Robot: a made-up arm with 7 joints. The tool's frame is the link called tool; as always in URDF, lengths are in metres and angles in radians. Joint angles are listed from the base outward.
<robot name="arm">
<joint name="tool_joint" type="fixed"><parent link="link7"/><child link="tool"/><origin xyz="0 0 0" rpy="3.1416 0 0"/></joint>
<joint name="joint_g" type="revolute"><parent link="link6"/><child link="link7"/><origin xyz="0.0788 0 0"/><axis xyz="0 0 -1"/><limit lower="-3.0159" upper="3.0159"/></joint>
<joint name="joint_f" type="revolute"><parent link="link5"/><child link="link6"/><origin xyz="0 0 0"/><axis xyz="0 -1 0"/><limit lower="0.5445" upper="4.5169"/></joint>
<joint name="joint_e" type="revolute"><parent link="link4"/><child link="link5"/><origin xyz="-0.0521 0 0.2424"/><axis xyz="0 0 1"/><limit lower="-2.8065" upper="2.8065"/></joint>
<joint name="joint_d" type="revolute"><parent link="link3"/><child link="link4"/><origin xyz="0.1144 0 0"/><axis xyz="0 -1 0"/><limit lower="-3.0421" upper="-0.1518"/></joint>
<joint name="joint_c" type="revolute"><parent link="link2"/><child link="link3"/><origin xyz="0 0 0.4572"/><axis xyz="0 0 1"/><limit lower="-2.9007" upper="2.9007"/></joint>
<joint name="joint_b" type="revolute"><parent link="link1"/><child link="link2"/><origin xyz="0 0 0"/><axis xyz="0 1 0"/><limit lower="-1.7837" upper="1.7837"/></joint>
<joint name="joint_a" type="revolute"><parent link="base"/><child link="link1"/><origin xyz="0 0 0.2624"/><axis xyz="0 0 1"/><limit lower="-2.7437" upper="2.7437"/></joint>
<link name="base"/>
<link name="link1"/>
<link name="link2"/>
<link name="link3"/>
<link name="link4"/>
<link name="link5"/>
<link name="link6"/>
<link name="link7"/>
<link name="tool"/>
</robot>
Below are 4 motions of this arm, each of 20 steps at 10 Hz.
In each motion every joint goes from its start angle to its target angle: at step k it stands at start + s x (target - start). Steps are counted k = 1, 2, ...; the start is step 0. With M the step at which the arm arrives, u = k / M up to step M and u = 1 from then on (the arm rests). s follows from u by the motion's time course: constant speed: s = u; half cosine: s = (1 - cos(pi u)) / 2; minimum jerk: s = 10 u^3 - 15 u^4 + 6 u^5.
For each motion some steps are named. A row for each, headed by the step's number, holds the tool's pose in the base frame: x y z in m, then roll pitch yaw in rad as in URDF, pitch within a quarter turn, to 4 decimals.
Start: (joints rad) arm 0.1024 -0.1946 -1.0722 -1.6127 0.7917 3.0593 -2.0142
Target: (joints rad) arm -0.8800 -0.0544 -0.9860 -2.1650 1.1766 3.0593 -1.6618
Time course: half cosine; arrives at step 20
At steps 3, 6, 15, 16, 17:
3: 0.0422 -0.3502 0.8219 1.6030 -0.5521 0.6078
6: 0.0100 -0.3596 0.7973 1.7160 -0.6461 0.4153
15: -0.1538 -0.3361 0.6821 2.4390 -0.8906 -0.7861
16: -0.1665 -0.3290 0.6728 2.5079 -0.8908 -0.9017
17: -0.1766 -0.3226 0.6654 2.5627 -0.8884 -0.9951

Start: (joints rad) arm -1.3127 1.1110 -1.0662 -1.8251 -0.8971 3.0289 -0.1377
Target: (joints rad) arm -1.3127 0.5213 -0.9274 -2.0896 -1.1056 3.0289 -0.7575
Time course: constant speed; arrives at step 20
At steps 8, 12, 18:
8: -0.1484 -0.5745 0.3575 2.3719 0.6506 -0.8216
12: -0.1444 -0.5527 0.3996 2.4562 0.6596 -0.6841
18: -0.1381 -0.5134 0.4582 2.5646 0.6600 -0.4653

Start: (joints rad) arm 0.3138 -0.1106 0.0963 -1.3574 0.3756 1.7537 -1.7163
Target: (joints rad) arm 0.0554 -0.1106 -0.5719 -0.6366 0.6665 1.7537 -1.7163
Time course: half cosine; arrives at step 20
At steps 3, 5, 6, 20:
3: 0.3179 0.1181 0.9041 2.5300 -0.2769 2.2023
5: 0.3163 0.0829 0.9219 2.4544 -0.2882 2.1491
6: 0.3129 0.0604 0.9329 2.4053 -0.2939 2.1156
20: 0.1320 -0.1376 1.0329 1.7854 -0.2328 1.6951

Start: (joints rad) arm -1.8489 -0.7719 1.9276 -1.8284 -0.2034 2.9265 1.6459
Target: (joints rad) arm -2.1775 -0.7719 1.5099 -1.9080 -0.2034 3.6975 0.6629
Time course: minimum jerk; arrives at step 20
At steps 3, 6, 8, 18, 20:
3: 0.4842 0.3426 0.5272 -2.4248 -0.8480 -1.2758
6: 0.4949 0.3048 0.5434 -2.4058 -0.9602 -1.2397
8: 0.5020 0.2621 0.5610 -2.4045 -1.1026 -1.1941
18: 0.4791 0.0896 0.6264 1.2151 -1.2509 1.4836
20: 0.4783 0.0876 0.6271 1.2080 -1.2402 1.4889

